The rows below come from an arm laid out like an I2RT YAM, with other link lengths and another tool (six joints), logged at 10 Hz.
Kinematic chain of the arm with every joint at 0, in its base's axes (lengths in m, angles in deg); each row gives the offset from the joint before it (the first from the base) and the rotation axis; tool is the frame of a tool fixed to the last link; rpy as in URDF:
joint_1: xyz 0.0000 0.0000 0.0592 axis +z
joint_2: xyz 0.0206 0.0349 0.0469 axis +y
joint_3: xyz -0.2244 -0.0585 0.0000 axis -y
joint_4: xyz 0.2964 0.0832 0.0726 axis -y
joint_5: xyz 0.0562 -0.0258 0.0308 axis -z
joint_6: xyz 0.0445 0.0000 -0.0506 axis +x
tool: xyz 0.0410 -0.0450 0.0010 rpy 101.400 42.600 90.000
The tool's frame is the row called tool.
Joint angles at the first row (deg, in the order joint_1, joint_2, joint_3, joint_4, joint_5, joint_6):
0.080, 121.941, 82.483, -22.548, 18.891, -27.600
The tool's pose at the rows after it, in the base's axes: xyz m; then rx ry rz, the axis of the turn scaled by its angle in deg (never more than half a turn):
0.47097, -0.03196, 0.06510, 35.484, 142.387, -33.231
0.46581, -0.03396, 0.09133, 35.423, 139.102, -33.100
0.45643, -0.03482, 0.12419, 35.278, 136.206, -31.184
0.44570, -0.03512, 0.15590, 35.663, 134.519, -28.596
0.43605, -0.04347, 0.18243, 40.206, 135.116, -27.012
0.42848, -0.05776, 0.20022, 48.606, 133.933, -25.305
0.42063, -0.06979, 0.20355, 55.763, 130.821, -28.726
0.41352, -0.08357, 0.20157, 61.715, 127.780, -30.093
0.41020, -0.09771, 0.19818, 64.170, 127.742, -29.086
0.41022, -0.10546, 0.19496, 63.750, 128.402, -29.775
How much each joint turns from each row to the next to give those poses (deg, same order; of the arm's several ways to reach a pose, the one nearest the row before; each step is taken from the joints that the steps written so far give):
-0.080, -2.275, -1.780, 1.188, 0.869, -0.667
-0.173, -4.828, -2.203, 0.702, 0.764, -0.799
-0.231, -6.442, -2.513, -0.434, -0.638, -0.563
-0.243, -5.876, -1.229, -2.358, -1.363, 0.278
-1.115, -2.900, 2.451, -6.601, -0.961, 3.059
-1.744, -0.954, 2.900, -4.698, -0.233, 5.351
-0.928, 0.035, 0.410, -1.135, 3.929, 4.059
-1.579, -0.282, -0.837, 0.559, 1.909, 3.077
-2.203, -0.162, -0.451, 0.120, -1.614, 0.278
-1.160, 0.333, -0.197, 0.317, -0.517, -1.446

